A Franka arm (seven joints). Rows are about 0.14 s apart.
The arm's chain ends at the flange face. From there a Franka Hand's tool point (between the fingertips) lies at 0.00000 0.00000 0.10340 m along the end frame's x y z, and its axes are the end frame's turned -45 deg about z.
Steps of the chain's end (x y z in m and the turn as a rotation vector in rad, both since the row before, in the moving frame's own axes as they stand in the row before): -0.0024, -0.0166, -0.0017, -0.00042, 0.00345, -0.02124; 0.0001, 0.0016, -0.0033, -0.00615, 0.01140, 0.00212; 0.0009, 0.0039, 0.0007, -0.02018, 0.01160, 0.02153; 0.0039, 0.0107, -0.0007, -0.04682, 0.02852, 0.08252; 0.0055, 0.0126, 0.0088, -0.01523, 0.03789, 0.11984; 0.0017, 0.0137, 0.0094, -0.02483, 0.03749, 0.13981; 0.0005, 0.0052, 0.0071, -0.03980, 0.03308, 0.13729; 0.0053, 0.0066, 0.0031, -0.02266, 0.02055, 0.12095; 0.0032, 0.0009, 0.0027, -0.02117, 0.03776, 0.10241; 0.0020, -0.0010, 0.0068, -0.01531, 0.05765, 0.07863; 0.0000, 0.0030, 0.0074, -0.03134, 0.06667, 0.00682; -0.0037, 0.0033, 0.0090, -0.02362, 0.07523, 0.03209
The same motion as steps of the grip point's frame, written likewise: 0.0103, -0.0132, -0.0017, -0.00274, 0.00214, -0.02124; -0.0007, 0.0025, -0.0033, -0.01241, 0.00371, 0.00212; -0.0028, 0.0057, 0.0007, -0.02247, -0.00607, 0.02153; -0.0064, 0.0158, -0.0009, -0.05327, -0.01294, 0.08252; -0.0036, 0.0168, 0.0087, -0.03756, 0.01602, 0.11984; -0.0079, 0.0155, 0.0093, -0.04407, 0.00895, 0.13981; -0.0042, 0.0093, 0.0070, -0.05153, -0.00475, 0.13729; -0.0013, 0.0116, 0.0031, -0.03055, -0.00149, 0.12095; 0.0026, 0.0073, 0.0026, -0.04167, 0.01173, 0.10241; 0.0050, 0.0062, 0.0066, -0.05159, 0.02994, 0.07863; 0.0004, 0.0093, 0.0071, -0.06930, 0.02498, 0.00682; -0.0013, 0.0070, 0.0087, -0.06990, 0.03649, 0.03209
